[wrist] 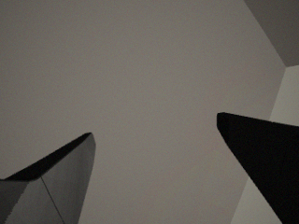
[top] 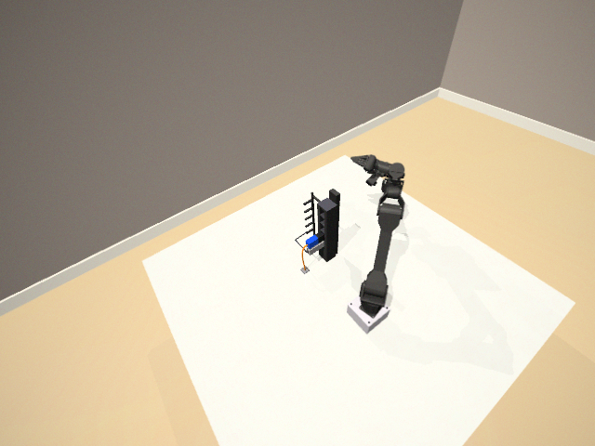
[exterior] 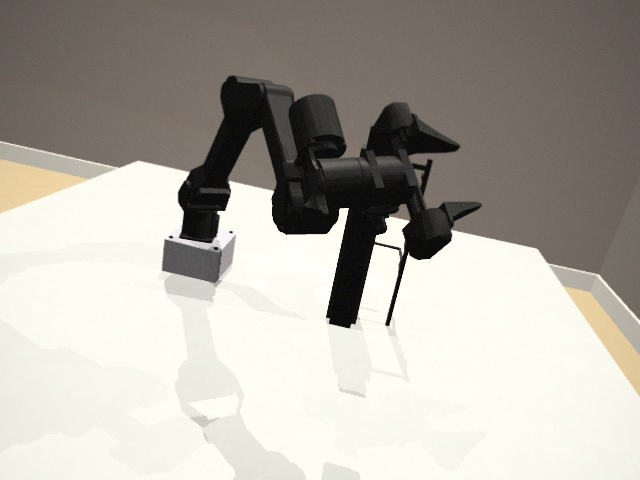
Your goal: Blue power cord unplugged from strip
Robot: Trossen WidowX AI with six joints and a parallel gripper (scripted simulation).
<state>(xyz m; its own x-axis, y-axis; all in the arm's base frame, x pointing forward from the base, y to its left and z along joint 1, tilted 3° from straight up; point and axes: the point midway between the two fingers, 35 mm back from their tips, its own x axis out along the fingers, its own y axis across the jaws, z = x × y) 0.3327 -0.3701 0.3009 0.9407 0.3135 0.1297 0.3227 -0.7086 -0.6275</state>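
Right now my gripper tip is 310 mm to the right of the blue plug, 180 mm above it and 50 mm past it. Round my gripper tip: grey block (370 mm to the left, 350 mm below, 40 mm behind).
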